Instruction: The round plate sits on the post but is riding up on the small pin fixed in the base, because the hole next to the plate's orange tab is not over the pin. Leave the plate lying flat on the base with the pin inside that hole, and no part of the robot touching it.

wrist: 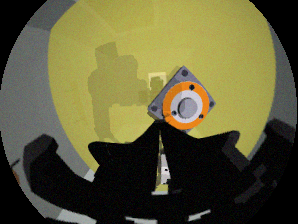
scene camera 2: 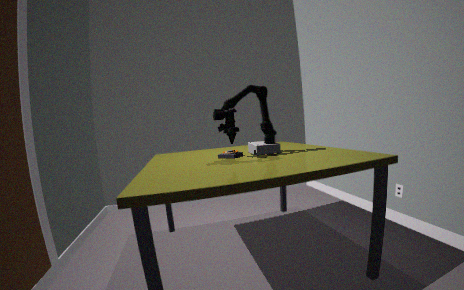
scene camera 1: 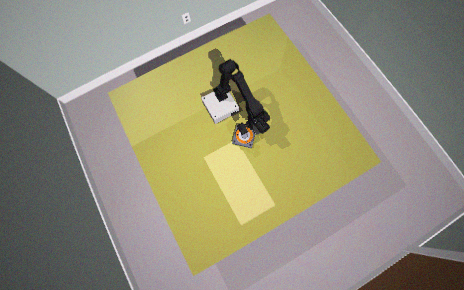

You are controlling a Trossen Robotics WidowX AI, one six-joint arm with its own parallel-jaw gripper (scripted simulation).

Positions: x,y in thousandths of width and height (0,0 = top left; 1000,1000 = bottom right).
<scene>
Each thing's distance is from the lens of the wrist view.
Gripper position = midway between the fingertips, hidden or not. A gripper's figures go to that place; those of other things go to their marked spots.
my gripper (wrist: 532,547): 0.10 m
dark square base (wrist: 616,333): 0.16 m
</scene>
